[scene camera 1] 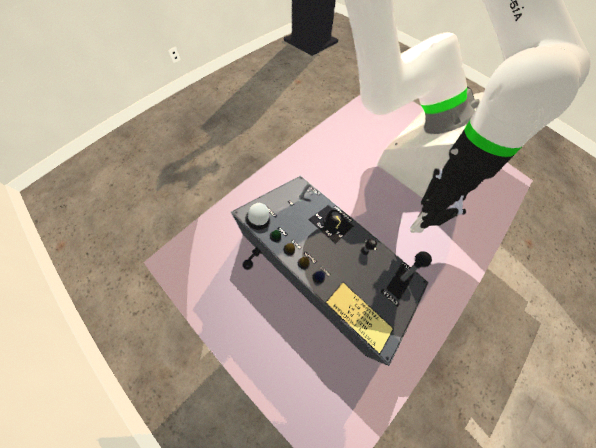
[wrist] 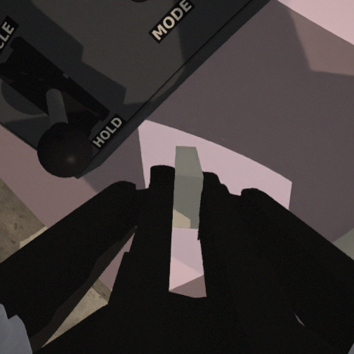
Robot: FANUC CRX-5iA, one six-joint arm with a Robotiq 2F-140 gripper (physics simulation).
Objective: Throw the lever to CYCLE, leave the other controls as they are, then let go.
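Seen in the pictures: gripper, between the fingertips: [scene camera 1: 415,230]; arm's base, origin of its link: [scene camera 1: 448,122].
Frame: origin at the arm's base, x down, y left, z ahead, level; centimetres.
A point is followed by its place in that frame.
The lever [scene camera 1: 411,272] @[x 7.2, y 18.7, z 46.1 cm] [wrist: 57,107] has a black ball knob and stands in a slotted black plate at one end of the grey control panel [scene camera 1: 320,250] @[x 7.0, y -1.7, z 58.3 cm] [wrist: 145,65]. It leans toward the HOLD label [wrist: 107,132]; the CYCLE label [scene camera 1: 390,296] @[x 8.4, y 18.5, z 54.3 cm] is at the slot's other end and is partly cut off in the wrist view. My gripper [scene camera 1: 417,229] @[x 7.1, y 12.9, z 35.5 cm] [wrist: 184,164] is shut and empty. It is beyond the panel's HOLD-side edge, apart from the lever. In the wrist view the knob is to the left of the fingertips.
The panel also bears a small mode knob [scene camera 1: 370,244] @[x 6.2, y 6.4, z 48.3 cm], a program dial [scene camera 1: 335,220] @[x 7.0, y -4.5, z 49.3 cm], a white dome [scene camera 1: 258,214] @[x 0.2, y -17.2, z 64.3 cm], a row of coloured buttons, and a yellow instruction label [scene camera 1: 361,317] @[x 4.7, y 15.6, z 63.9 cm]. Another small black-knobbed control [scene camera 1: 248,263] @[x 17.8, y -15.3, z 73.0 cm] sticks out at the panel's side. A pink mat [scene camera 1: 320,150] @[x 19.4, y -30.2, z 25.1 cm] lies beneath.
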